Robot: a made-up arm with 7 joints.
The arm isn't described. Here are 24 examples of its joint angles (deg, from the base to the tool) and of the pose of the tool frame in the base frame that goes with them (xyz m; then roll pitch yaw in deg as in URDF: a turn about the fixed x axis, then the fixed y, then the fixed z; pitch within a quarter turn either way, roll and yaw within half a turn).
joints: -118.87 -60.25 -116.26 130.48 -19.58 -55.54 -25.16
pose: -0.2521 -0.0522 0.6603 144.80 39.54 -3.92
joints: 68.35 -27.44 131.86 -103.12 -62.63 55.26 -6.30
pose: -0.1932 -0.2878 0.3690 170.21 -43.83 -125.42
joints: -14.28 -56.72 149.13 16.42 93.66 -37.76 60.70
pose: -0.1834 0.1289 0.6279 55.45 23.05 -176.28
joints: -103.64 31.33 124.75 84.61 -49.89 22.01 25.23
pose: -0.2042 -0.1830 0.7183 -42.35 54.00 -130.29
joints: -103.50 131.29 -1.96 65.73 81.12 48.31 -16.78
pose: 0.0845 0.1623 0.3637 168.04 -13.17 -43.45
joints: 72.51 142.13 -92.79 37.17 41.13 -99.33 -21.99
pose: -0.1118 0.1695 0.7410 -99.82 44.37 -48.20
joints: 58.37 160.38 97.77 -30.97 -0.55 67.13 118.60
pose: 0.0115 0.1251 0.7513 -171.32 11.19 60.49
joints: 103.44 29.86 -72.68 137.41 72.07 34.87 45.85
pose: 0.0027 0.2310 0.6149 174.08 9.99 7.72
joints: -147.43 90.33 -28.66 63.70 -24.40 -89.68 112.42
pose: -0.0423 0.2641 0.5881 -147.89 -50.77 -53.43
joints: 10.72 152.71 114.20 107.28 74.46 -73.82 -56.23
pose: -0.1563 0.0626 0.7377 47.28 34.95 -154.19
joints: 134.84 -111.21 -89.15 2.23 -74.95 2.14 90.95
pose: -0.2000 0.0198 0.8511 -50.90 -47.90 -63.17
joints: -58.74 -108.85 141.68 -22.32 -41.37 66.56 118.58
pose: 0.0158 0.2681 0.6420 86.38 -15.49 13.31
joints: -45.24 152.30 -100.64 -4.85 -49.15 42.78 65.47
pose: -0.2118 0.2627 0.7811 23.30 -61.67 -170.02
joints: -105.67 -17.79 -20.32 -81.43 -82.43 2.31 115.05
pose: -0.2629 0.2276 0.5608 98.82 -3.50 120.25
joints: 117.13 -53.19 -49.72 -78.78 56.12 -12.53 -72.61
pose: -0.2231 -0.0282 0.4464 -178.10 -23.26 -112.03
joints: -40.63 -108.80 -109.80 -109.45 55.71 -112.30 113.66
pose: 0.0916 0.1183 0.7307 117.81 70.28 -167.67
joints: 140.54 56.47 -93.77 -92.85 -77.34 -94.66 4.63
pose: -0.2369 -0.2061 0.8312 60.83 23.81 5.32
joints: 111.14 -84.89 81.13 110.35 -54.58 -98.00 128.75
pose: 0.0133 0.0757 0.4503 68.93 16.72 173.87
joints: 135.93 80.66 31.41 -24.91 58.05 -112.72 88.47
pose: -0.1197 0.1574 0.7690 -69.99 13.82 -75.06
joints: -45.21 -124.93 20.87 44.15 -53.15 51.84 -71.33
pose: 0.1063 0.0743 0.3174 -127.85 -8.81 -103.52
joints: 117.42 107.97 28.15 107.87 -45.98 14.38 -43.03
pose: 0.0550 0.1416 0.4017 -139.11 33.08 -114.83
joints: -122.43 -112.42 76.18 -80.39 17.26 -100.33 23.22
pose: -0.2638 -0.1145 0.5780 -16.96 -47.10 46.56
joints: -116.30 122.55 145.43 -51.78 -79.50 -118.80 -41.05
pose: -0.2114 -0.1330 0.3750 146.52 -39.14 15.14
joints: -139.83 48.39 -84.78 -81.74 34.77 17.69 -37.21
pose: 0.0403 0.1078 0.8528 25.53 -32.80 136.78
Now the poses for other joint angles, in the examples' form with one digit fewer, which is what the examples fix.
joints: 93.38 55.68 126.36 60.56 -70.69 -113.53 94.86
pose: 0.064 0.216 0.518 26.1 -36.6 138.8
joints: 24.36 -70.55 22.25 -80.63 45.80 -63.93 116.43
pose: -0.003 0.090 0.739 -50.6 -37.5 -124.0
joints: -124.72 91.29 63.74 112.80 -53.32 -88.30 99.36
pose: 0.145 0.071 0.589 -170.0 6.7 -112.3
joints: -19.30 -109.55 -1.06 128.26 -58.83 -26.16 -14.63
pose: -0.190 0.045 0.377 174.6 -16.2 -87.9
